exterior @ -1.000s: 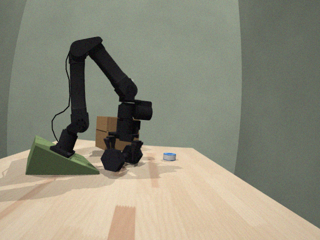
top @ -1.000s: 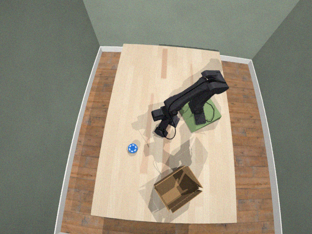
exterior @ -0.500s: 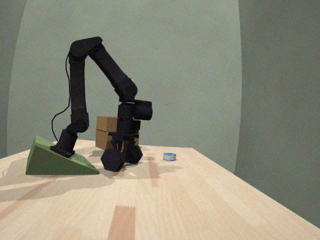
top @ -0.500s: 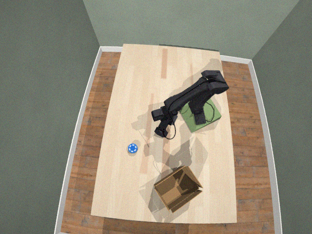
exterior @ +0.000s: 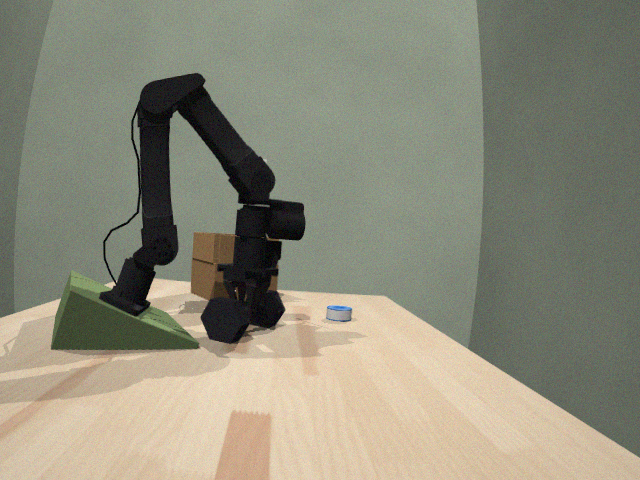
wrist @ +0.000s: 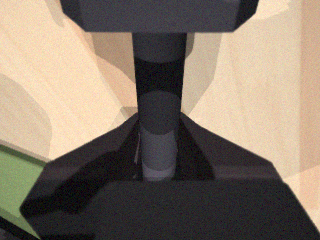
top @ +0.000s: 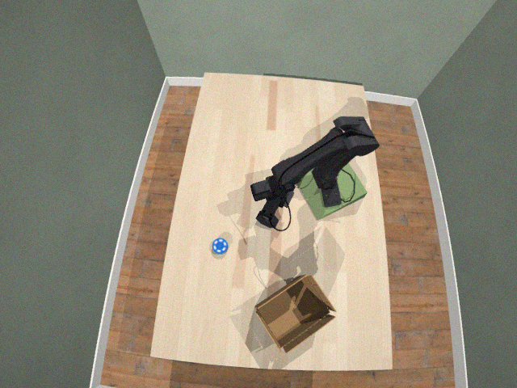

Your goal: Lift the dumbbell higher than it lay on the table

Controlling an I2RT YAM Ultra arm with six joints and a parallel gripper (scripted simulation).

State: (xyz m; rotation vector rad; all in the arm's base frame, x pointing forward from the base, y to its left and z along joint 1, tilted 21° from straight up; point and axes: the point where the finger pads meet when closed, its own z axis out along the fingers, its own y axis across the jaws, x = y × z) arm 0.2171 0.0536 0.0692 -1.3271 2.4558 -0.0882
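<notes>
The black dumbbell lies right at my hand. Round my hand: white disc (230 mm ahead, 160 mm to the left, 20 mm below).
</notes>
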